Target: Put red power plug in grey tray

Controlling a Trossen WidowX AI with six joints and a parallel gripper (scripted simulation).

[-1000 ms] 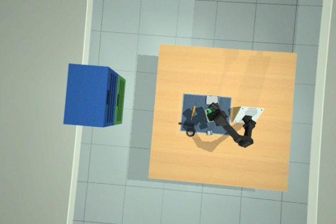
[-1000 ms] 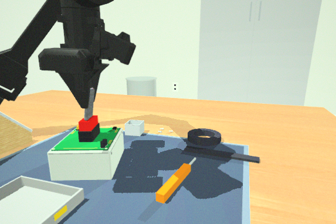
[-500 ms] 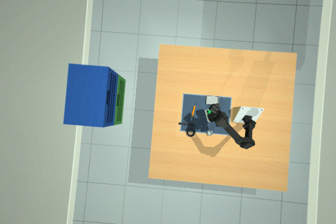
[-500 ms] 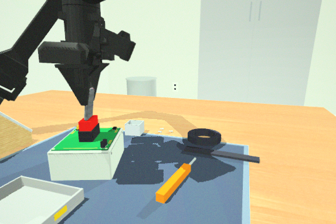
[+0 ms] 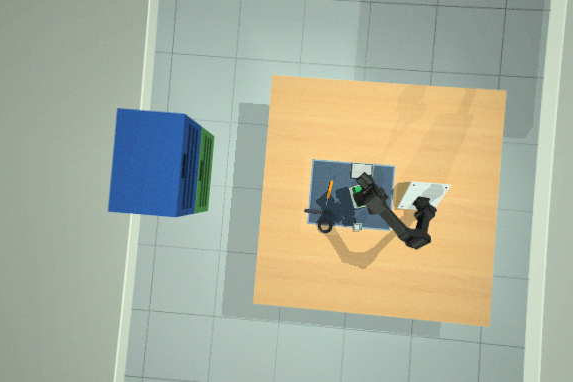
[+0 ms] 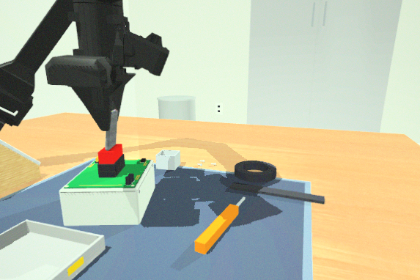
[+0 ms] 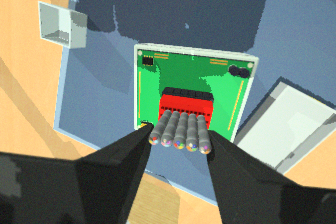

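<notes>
My gripper tip is 4 cm above the red power plug. Round my gripper tip: blue mat (12 cm below, 5 cm ahead); dark flat bar (22 cm ahead, 13 cm to the left, 12 cm below).
</notes>
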